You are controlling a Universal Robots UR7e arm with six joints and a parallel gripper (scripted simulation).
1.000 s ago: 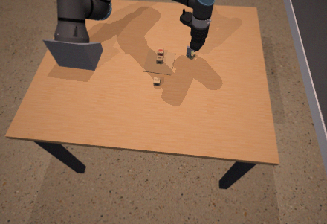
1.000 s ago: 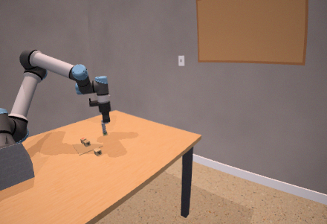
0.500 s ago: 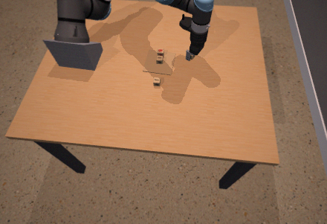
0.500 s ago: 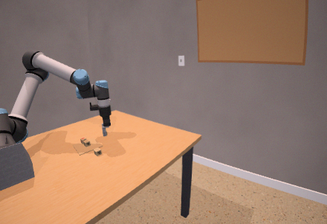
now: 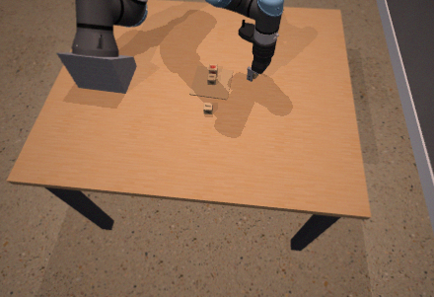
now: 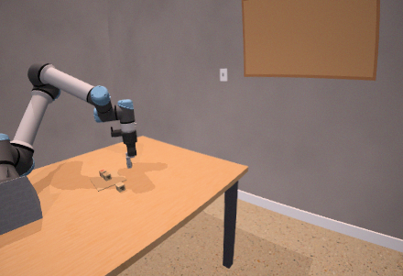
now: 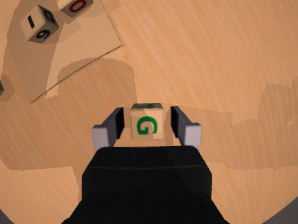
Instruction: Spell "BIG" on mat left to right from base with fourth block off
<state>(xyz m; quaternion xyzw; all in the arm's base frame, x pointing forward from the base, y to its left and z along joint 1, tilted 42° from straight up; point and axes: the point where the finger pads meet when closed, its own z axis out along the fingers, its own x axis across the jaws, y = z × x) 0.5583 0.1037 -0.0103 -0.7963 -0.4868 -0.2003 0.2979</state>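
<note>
My hand is 150 mm past the tan mat, 50 mm to the left of it and 20 mm above it. Also, from my hand: B block (150 mm behind, 10 mm to the right).
</note>
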